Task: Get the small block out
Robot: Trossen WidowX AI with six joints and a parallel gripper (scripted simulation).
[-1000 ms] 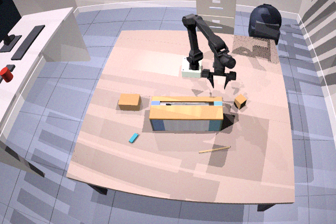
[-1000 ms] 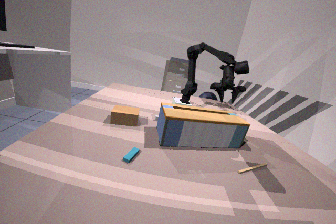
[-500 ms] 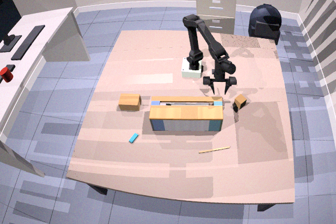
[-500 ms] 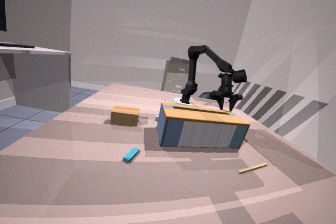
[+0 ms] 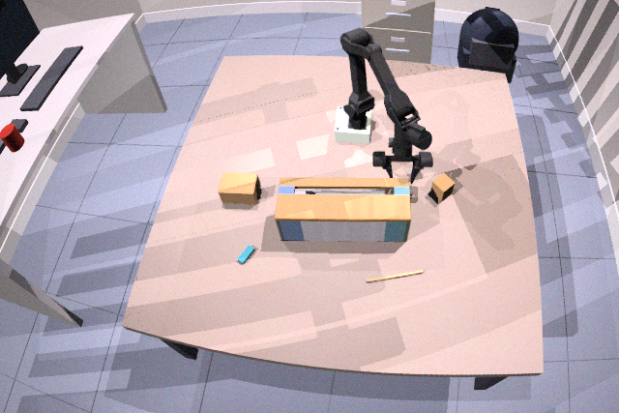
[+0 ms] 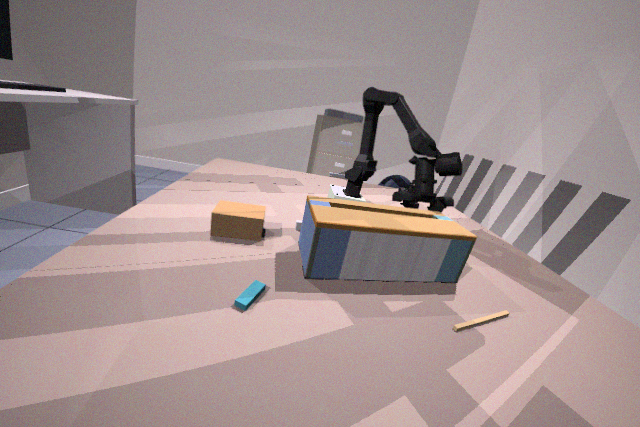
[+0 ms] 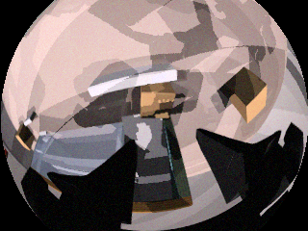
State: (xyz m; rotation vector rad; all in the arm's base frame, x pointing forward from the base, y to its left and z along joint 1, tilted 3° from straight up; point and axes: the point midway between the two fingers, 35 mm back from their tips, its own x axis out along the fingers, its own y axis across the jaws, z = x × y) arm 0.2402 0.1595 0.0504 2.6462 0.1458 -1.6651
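The small brown block is 1 cm behind my gripper tip and 5 cm below it. Round my gripper tip: thin wooden stick: 29 cm ahead, 6 cm below.
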